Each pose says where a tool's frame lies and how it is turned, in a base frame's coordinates. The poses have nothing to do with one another.
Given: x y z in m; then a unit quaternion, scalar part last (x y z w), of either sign.
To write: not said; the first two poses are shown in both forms.
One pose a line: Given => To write
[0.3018, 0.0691, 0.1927, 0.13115, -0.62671, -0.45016, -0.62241] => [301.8, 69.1, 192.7, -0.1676, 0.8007, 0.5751, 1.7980]
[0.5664, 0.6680, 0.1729, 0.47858, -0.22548, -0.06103, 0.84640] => [566.4, 668.0, 172.9, 0.8987, -0.4234, -0.1146, 1.1232]
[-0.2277, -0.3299, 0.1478, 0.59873, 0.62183, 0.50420, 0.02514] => [-227.7, -329.9, 147.8, 0.5989, 0.6220, 0.5044, 3.0913]
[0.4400, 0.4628, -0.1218, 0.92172, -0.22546, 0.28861, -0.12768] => [440.0, 462.8, -121.8, -0.9293, 0.2273, -0.2910, 2.8855]
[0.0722, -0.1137, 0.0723, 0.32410, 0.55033, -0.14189, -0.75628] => [72.2, -113.7, 72.3, -0.4954, -0.8412, 0.2169, 1.4264]
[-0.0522, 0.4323, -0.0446, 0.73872, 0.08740, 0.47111, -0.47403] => [-52.2, 432.3, -44.6, -0.8390, -0.0993, -0.5350, 2.1539]
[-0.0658, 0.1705, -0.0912, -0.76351, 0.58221, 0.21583, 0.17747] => [-65.8, 170.5, -91.2, -0.7758, 0.5916, 0.2193, 2.7848]
